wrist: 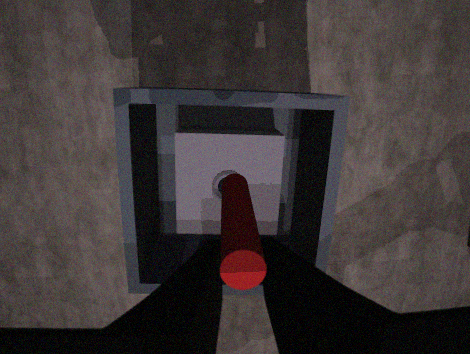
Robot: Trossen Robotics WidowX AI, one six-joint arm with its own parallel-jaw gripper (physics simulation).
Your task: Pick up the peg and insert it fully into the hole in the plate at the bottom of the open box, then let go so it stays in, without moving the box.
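Frame: origin at the arm's base, x ahead, y left, z up, level; metres.
Seen in the pictures: gripper, fingertip midpoint: (240, 250).
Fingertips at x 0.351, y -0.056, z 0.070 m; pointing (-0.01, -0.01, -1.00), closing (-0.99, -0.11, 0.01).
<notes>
Pixels of each thing's top centre, then the offset from my fingertips to it. "spot": a spot on its surface instead. Level surfaces: height alone.
- red round peg, middle of its top: (244, 269) 0.000 m ahead, 0.003 m right, 0.017 m up
- open blue-grey box, surface spot: (122, 190) spot: 0.077 m ahead, 0.023 m left, 0.115 m down
- pale plate, middle of its top: (228, 187) 0.001 m back, 0.027 m left, 0.152 m down
- mottled grey-brown table top, its level: 0.213 m down
A red round peg (240, 225) stands between the dark fingers of my gripper (240, 250), which is shut on it. The peg's near end faces the camera and its far end points down into the open blue-grey box (122, 190). Inside the box lies a pale plate (200, 155) with a ringed hole (220, 185). The peg's far end overlaps the right part of the hole in this view; the left part of the ring and a dark sliver of the hole show beside it. How far the tip is above the plate is hard to tell.
The box walls rise around the plate, with dark gaps at left and right. My fingers cover part of the near wall. A mottled grey-brown table top (60, 175) surrounds the box, with a dark shadow beyond its far wall and more shadows at the right.
</notes>
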